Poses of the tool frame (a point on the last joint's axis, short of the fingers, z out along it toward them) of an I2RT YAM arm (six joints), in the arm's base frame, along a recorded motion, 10 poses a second.
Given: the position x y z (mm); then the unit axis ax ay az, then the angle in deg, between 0 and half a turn.
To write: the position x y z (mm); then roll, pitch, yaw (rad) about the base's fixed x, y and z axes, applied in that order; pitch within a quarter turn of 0, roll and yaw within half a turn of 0. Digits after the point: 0 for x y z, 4 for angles.
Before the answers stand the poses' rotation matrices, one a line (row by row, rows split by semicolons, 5 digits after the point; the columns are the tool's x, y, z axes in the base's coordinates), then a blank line. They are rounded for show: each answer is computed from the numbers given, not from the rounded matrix.
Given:
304 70 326 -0.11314 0.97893 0.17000 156.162
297 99 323 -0.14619 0.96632 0.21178 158.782
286 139 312 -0.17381 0.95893 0.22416 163.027
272 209 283 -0.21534 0.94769 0.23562 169.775
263 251 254 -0.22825 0.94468 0.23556 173.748
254 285 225 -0.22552 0.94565 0.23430 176.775
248 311 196 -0.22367 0.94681 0.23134 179.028
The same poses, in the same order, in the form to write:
-0.89018 -0.28077 0.35881; -0.14336 0.92016 0.36436; -0.43246 0.27291 -0.85936
-0.89092 -0.34960 0.28991; -0.19631 0.87204 0.44833; -0.40955 0.34251 -0.84555
-0.89734 -0.39152 0.20371; -0.26065 0.84259 0.47128; -0.35616 0.36980 -0.85814
-0.89211 -0.44673 0.06756; -0.36308 0.79784 0.48127; -0.26890 0.40482 -0.87397
-0.89017 -0.45561 -0.00434; -0.40431 0.78547 0.46859; -0.21009 0.41887 -0.88341
-0.89678 -0.43937 -0.05239; -0.41300 0.78866 0.45546; -0.15879 0.43009 -0.88871
-0.89981 -0.42744 -0.08742; -0.41959 0.79292 0.44183; -0.11954 0.43425 -0.89283

304 70 326 2.8341 0.4472 -2.9819
297 99 323 2.7567 0.4220 -2.9247
286 139 312 2.7347 0.3642 -2.8589
272 209 283 2.7078 0.2722 -2.7551
263 251 254 2.6988 0.2117 -2.7153
254 285 225 2.6909 0.1595 -2.7100
248 311 196 2.6889 0.1198 -2.7053

